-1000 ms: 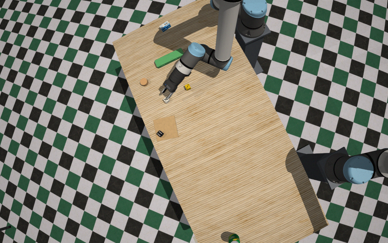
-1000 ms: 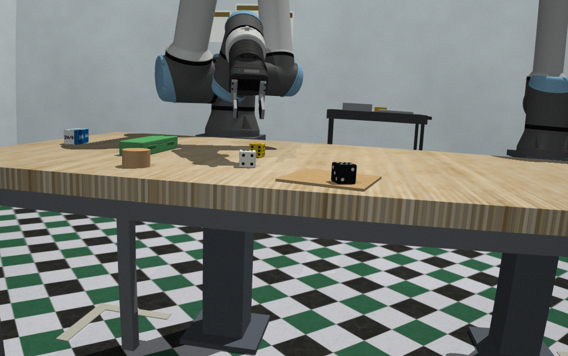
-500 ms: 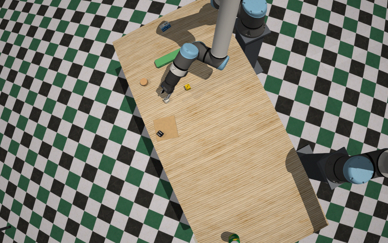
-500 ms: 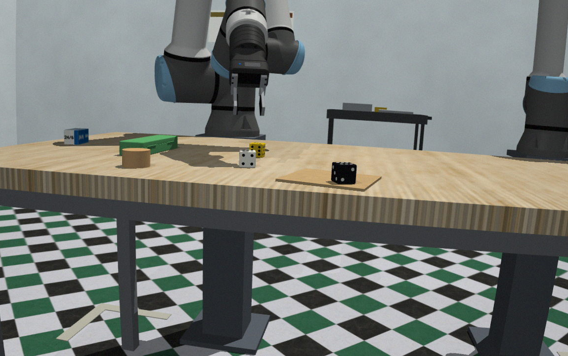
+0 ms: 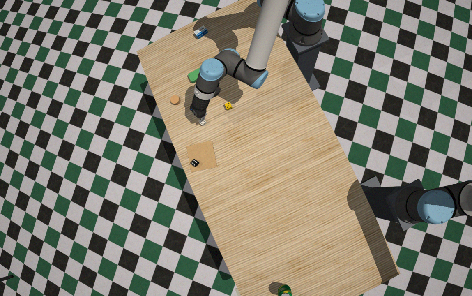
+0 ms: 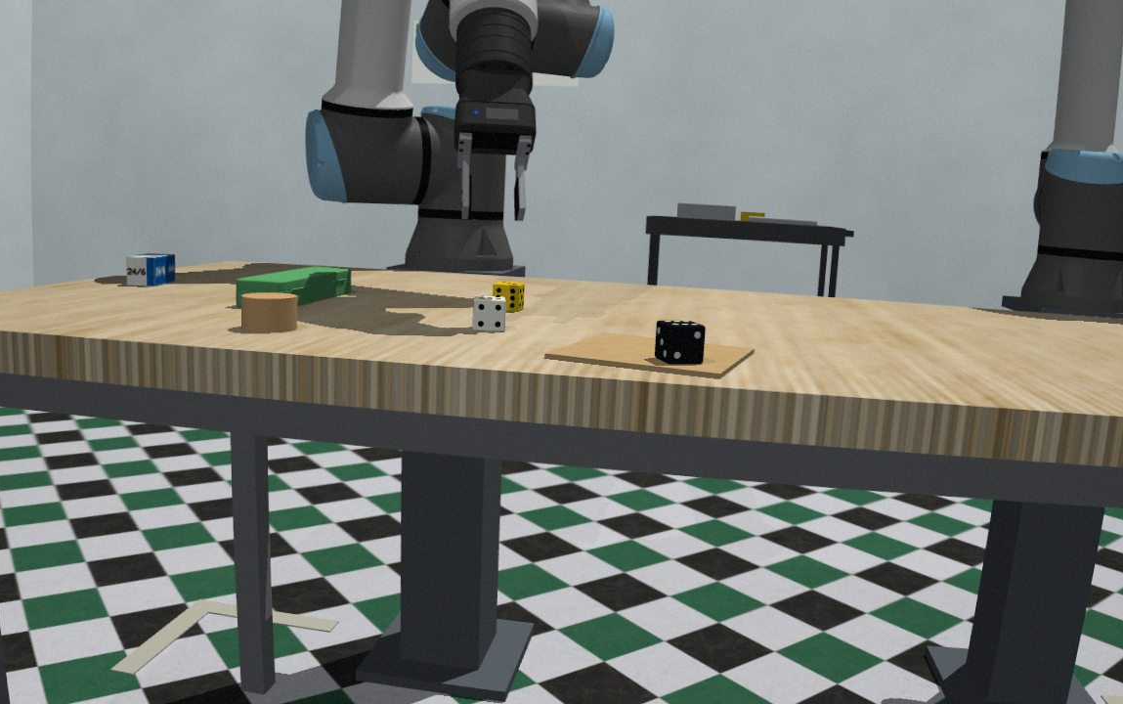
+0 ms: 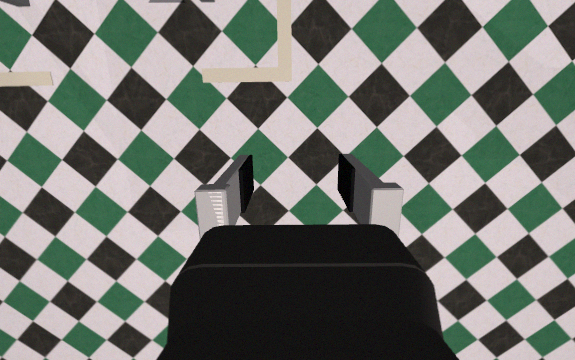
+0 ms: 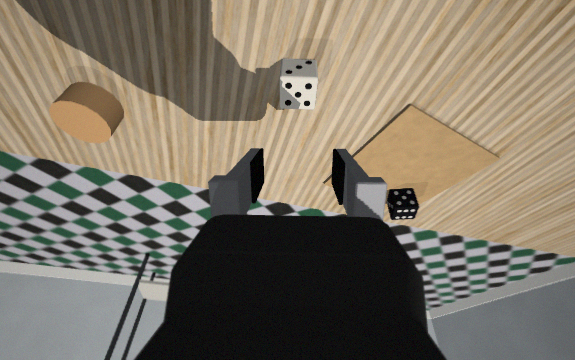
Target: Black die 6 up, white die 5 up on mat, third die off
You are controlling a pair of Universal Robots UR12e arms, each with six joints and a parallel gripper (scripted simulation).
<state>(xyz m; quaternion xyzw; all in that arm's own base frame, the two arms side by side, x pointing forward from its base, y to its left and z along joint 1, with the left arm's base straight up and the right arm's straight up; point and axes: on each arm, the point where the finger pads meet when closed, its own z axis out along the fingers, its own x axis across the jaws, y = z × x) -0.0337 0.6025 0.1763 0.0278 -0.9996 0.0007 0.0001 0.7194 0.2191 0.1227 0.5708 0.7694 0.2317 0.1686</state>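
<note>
My right hand is 11 cm above the white die and 1 cm short of it. From my right hand the other things lie so: brown cylinder: 18 cm to the right, 11 cm below, 9 cm ahead; then yellow die: 15 cm behind, 11 cm below; then tan mat: 16 cm to the left, 12 cm below, 10 cm ahead.
</note>
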